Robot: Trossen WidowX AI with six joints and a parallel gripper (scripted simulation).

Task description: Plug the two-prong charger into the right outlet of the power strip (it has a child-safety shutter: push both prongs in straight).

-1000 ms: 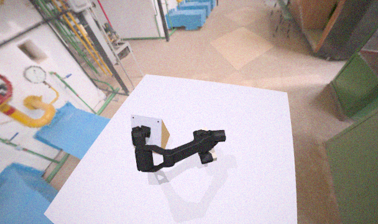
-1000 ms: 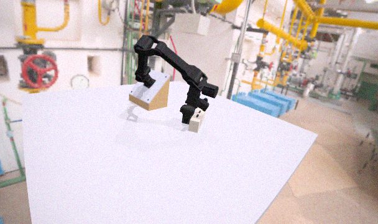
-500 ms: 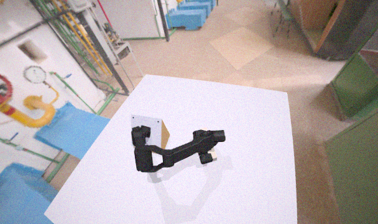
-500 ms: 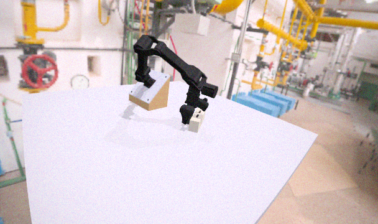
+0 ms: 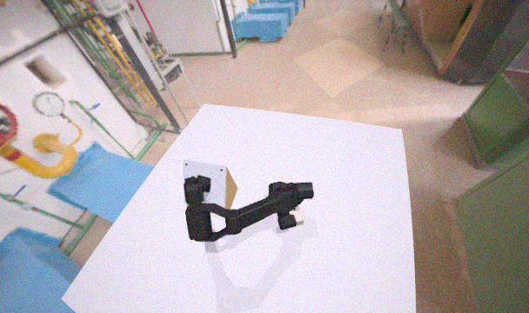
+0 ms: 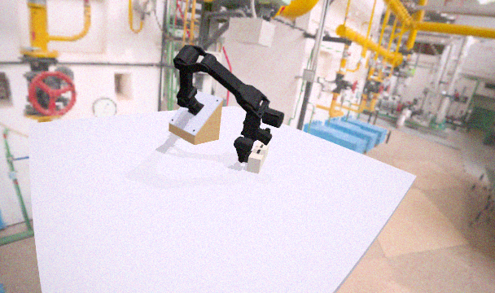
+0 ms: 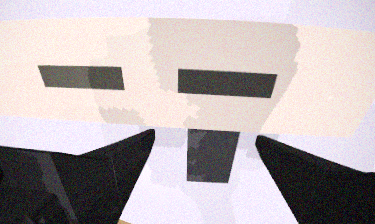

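The charger lies 20 mm ahead of my gripper tip, 10 mm to the left of it and 10 mm above it.
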